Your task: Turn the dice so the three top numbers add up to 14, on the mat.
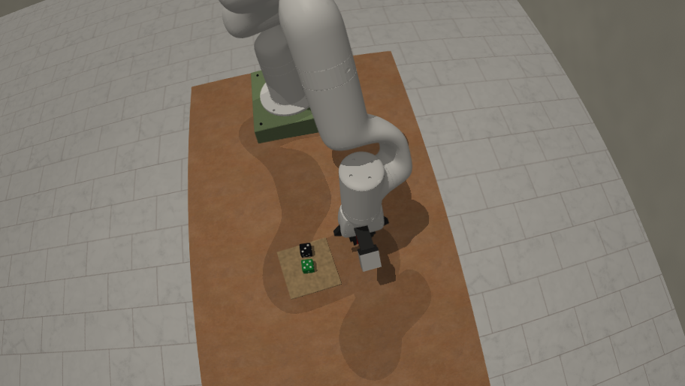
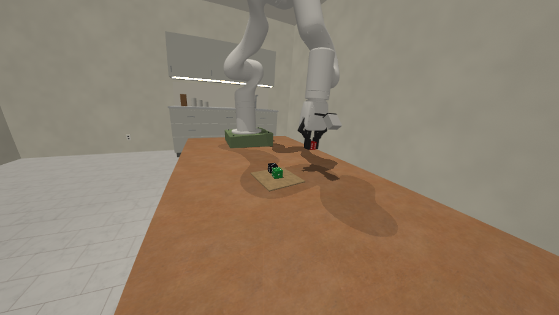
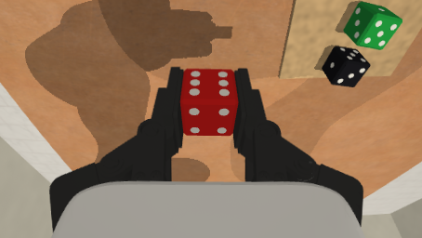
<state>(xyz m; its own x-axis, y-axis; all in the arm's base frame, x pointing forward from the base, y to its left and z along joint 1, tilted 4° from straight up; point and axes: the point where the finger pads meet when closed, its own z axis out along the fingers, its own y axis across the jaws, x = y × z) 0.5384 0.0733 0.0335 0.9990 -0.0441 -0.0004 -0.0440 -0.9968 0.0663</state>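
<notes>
Right now my hand is 140 mm to the left of the black die, 90 mm above it and 40 mm past it. The rest, counted from my hand: green die 150 mm to the right, 90 mm below, 10 mm ahead; tan square mat 150 mm to the right, 110 mm below, 10 mm ahead; red die 10 mm below.
</notes>
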